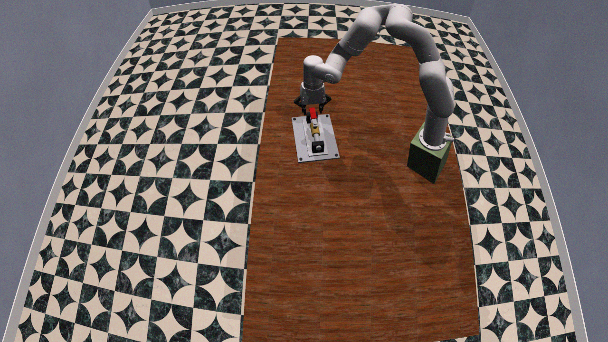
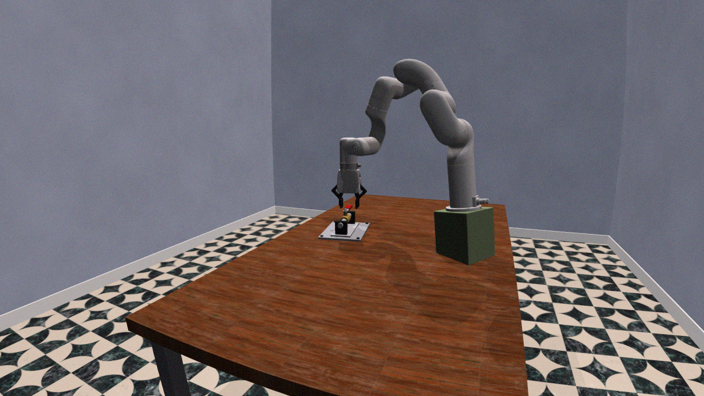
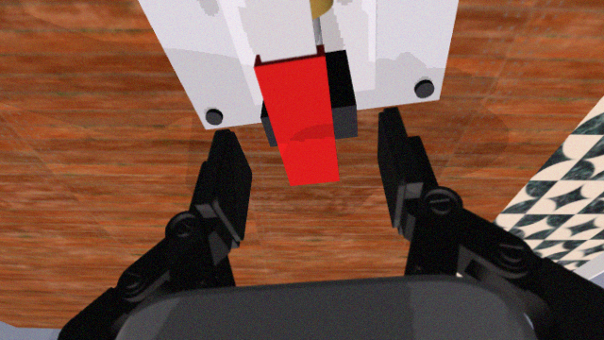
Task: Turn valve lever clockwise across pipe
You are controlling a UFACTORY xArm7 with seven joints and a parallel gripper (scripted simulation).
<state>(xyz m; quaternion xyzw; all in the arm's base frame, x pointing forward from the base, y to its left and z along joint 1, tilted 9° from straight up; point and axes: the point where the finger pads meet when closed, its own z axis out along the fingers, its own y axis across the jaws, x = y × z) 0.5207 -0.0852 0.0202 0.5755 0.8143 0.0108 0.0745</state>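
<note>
Now: the red lever 1 cm behind my hand, 4 cm to the left of it and 1 cm below it.
</note>
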